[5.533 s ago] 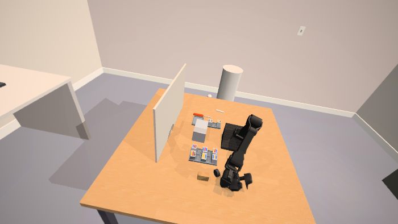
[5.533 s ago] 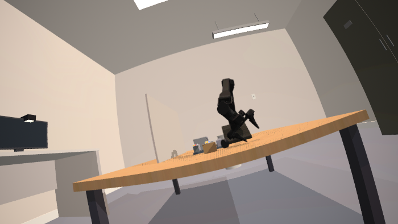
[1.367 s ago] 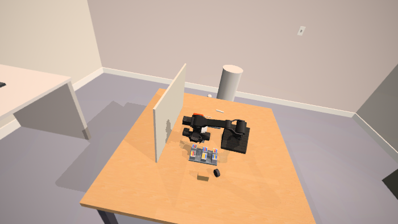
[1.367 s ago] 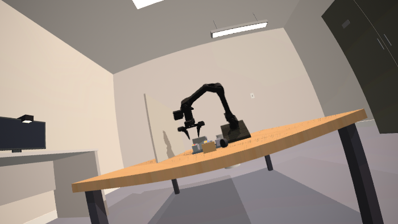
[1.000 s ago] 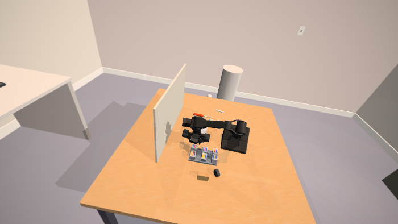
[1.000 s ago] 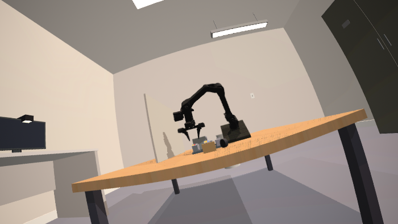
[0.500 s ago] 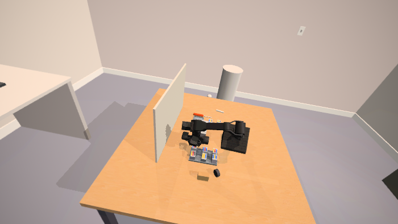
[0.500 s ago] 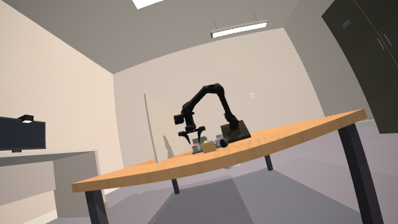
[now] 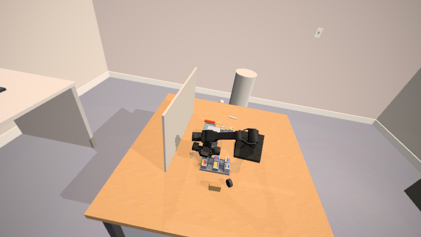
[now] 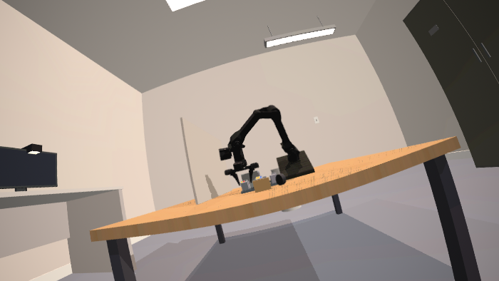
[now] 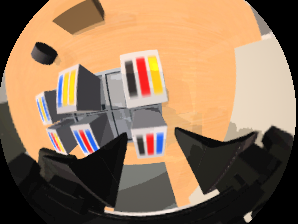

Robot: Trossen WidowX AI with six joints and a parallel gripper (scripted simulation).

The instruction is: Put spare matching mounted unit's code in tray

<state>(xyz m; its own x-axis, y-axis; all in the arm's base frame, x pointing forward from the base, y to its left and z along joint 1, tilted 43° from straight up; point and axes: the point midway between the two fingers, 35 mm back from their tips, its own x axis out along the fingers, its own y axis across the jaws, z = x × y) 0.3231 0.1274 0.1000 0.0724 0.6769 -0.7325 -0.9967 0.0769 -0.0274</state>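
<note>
My gripper tip is now 180 mm to the left of the mounted unit, 30 mm past it and 10 mm below it. From my gripper tip the other things lie so: brown block 200 mm to the left, 90 mm behind, 10 mm below; then black puck 180 mm behind, 160 mm to the left, 10 mm below; then beige panel 210 mm ahead, 200 mm to the right, 190 mm above.
</note>
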